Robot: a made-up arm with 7 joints.
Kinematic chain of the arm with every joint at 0, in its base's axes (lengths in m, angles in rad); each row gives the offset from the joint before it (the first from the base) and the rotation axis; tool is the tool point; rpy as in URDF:
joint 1: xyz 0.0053 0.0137 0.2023 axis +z
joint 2: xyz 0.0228 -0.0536 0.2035 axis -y
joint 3: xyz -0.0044 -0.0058 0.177 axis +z
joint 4: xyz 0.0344 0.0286 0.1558 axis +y
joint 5: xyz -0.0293 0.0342 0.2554 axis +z
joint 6: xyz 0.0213 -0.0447 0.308 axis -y
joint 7: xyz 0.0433 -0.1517 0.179 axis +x
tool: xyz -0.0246 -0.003 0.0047 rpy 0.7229 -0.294 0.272
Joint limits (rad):
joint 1: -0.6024..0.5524
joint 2: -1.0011..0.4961
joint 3: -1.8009..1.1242
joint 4: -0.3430..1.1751
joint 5: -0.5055..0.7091
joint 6: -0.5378..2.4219
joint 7: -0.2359..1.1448
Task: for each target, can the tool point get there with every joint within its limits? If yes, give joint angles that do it. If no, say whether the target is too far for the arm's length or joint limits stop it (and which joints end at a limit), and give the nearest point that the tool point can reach.
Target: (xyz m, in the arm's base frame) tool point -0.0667 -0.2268 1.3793
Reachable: yes | joints 0.1552 0.3551 -0.1236 0.5848 -0.0025 1.2705 0.8363
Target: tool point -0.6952 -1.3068 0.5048
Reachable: no: too far | nearest point -0.4189 -0.7859 0.7266 | short by 0.630 m
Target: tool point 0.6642 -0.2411 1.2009
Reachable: yes | joints -0.2159 -0.5900 0.8046 0.2676 -0.1192 0.9641 0.2826
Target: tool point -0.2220 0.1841 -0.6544
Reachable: no: joint limits stop it (at a limit: joint 1, joint 2, joint 4, joint 5, joint 6) | nearest point 0.5368 0.5987 0.0361 | short by 1.107 m
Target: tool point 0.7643 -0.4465 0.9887
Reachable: yes | joints -0.0015 -0.3595 -0.4645 0.9516 -0.2458 0.0435 -0.0431
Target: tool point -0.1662 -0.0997 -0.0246
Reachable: no: joint limits stop it (at a limit: joint 1, joint 2, joint 4, joint 5, joint 6) | nearest point 0.4167 -0.5653 0.3009 | short by 0.814 m
